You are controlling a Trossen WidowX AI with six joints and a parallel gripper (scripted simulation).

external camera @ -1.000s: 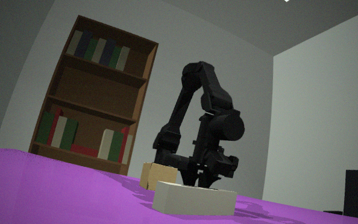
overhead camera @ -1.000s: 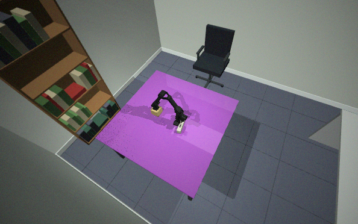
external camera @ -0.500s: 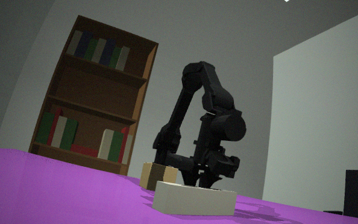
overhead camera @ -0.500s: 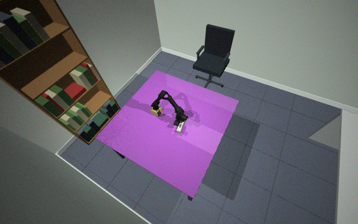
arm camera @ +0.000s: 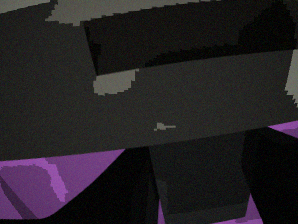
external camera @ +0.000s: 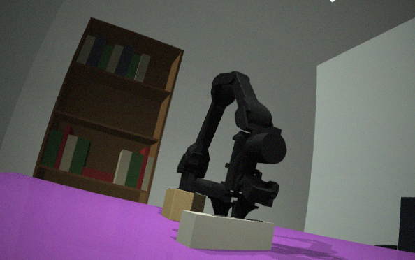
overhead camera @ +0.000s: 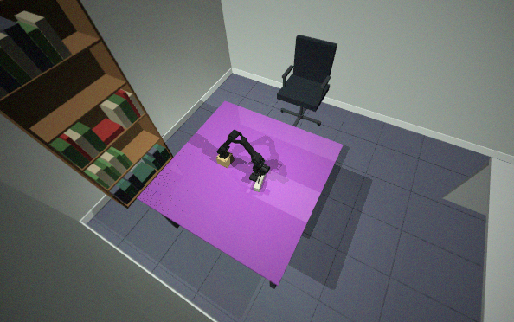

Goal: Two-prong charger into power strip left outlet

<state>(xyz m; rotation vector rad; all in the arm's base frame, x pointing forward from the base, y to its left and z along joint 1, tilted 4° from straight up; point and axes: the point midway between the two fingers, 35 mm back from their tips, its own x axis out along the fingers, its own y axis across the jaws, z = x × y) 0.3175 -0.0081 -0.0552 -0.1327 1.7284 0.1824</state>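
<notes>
The two-prong charger lies 20 mm ahead of my gripper tip and 10 mm above it.
</notes>
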